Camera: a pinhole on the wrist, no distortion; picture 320 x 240 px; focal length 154.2 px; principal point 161.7 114.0 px. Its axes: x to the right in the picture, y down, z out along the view. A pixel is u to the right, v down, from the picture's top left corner.
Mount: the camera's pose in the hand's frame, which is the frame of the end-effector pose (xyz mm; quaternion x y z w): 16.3 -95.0 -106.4 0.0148 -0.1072 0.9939 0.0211
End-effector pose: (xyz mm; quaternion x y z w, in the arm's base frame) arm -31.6 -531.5 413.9 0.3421 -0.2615 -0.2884 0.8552
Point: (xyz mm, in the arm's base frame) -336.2 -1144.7 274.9
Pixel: 121 208
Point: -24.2 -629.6 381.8
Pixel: 107 58
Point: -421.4 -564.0 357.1
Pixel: 292 127
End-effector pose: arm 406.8 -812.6 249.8 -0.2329 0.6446 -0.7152 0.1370
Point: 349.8 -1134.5 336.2
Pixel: 76 50
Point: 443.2 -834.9 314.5
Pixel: 198 47
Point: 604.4 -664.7 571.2
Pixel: outside the picture
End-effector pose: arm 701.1 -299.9 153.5 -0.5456 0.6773 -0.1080 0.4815
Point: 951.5 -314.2 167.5
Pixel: 164 122
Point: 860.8 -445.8 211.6
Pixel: 83 174
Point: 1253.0 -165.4 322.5
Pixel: 216 174
